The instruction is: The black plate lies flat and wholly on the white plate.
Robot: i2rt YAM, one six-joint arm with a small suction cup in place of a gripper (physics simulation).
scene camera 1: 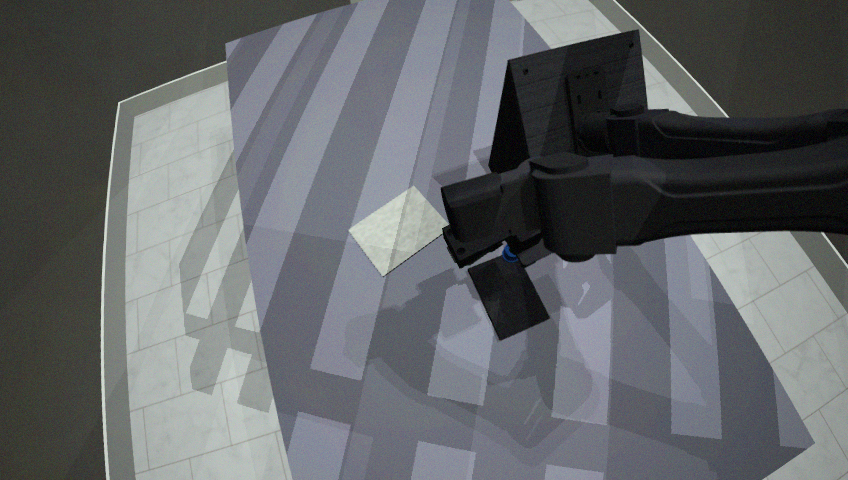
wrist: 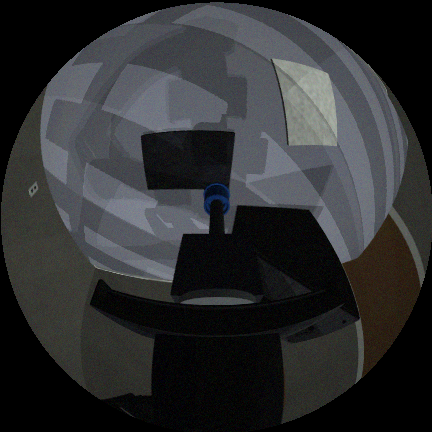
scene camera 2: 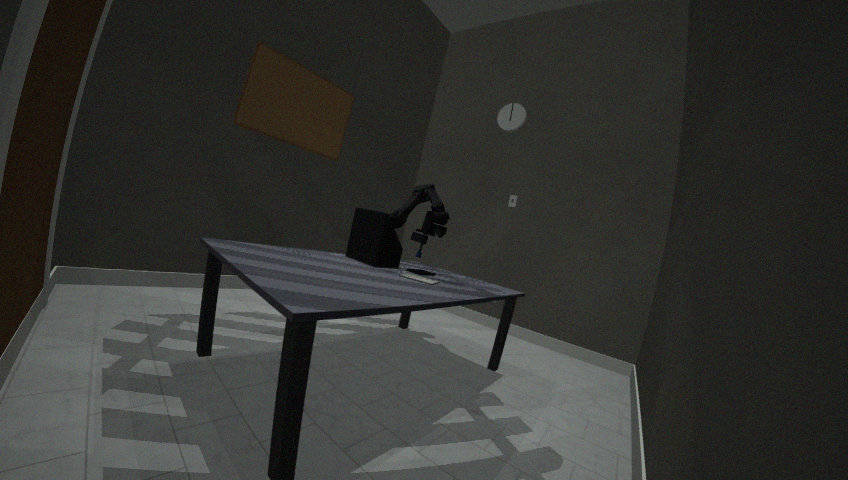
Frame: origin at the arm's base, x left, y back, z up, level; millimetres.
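Where they show: end effector, tool point: [scene camera 1: 510, 254] [wrist: 216, 193] [scene camera 2: 417, 257]; arm's base, origin of the base link: [scene camera 1: 590, 131] [scene camera 2: 381, 231].
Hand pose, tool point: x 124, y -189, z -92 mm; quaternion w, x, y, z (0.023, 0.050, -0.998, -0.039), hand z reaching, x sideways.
Each offset is from my tool point to the centre of the thing. Level surfaces: height alone.
The black plate {dx +45, dy -10, dz -80 mm} [scene camera 1: 509, 300] [scene camera 2: 421, 271] [wrist: 189, 160] lies flat on the table. The white plate {dx -148, dy -156, dz -82 mm} [scene camera 1: 397, 230] [scene camera 2: 420, 277] [wrist: 311, 107] lies flat on the table, apart from the black plate, to its left in scene camera 1. My suction cup, the gripper [scene camera 1: 510, 253] [scene camera 2: 418, 254] [wrist: 216, 194], is blue and carries nothing. In scene camera 2 it hangs above the table, over the plates' area, with a gap under it. In the wrist view it shows over the near right corner of the black plate. The arm touches the white plate's right corner in scene camera 1's picture.
The table {dz -85 mm} [scene camera 1: 333, 261] [scene camera 2: 261, 279] [wrist: 350, 175] has striped light and shadow across it. A black box-like stand [scene camera 1: 553, 101] [scene camera 2: 373, 237] rises by the arm's base, behind the plates in scene camera 2. The arm [scene camera 1: 684, 184] reaches in from the right in scene camera 1.
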